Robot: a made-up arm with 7 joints.
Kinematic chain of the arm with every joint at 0, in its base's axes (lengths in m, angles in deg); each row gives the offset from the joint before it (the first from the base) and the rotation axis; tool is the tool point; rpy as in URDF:
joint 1: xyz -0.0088 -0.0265 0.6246 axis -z
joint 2: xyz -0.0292 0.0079 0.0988 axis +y
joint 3: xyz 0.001 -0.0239 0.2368 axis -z
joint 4: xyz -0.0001 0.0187 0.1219 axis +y
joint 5: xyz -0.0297 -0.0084 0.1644 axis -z
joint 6: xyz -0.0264 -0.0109 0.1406 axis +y
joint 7: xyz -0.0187 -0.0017 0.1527 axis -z
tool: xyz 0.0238 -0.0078 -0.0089 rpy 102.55 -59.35 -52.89
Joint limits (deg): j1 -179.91..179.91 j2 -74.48..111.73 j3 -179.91..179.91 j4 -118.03..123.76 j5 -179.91..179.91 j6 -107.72..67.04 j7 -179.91..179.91
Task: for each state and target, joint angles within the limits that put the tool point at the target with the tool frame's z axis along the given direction. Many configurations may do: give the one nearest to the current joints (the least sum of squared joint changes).
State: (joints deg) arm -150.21 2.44 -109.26 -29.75 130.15 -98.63 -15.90
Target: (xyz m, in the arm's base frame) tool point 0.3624 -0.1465 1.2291 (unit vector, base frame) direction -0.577 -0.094 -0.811
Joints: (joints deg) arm -130.81 -14.81 -89.66 -50.76 126.04 -99.99 34.29
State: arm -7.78 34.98 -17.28 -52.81 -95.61 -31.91 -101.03
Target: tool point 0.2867 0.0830 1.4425 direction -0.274 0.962 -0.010
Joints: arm -38.49 32.84 -7.07 -12.22 -97.47 -15.06 -96.24
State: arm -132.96 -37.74 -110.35 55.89 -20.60 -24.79 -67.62
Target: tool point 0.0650 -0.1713 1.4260 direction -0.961 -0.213 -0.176
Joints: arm -149.10 -15.65 -95.05 42.40 -37.84 -84.86 -51.26
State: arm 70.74 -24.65 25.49 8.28 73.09 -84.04 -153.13
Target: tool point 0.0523 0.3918 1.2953 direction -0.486 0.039 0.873
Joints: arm 75.36 -35.58 26.52 5.31 73.49 -73.58 -154.41
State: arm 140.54 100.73 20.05 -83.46 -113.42 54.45 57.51
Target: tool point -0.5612 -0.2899 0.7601 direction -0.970 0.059 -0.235
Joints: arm 176.75 111.73 26.91 -52.96 -123.32 57.55 15.76
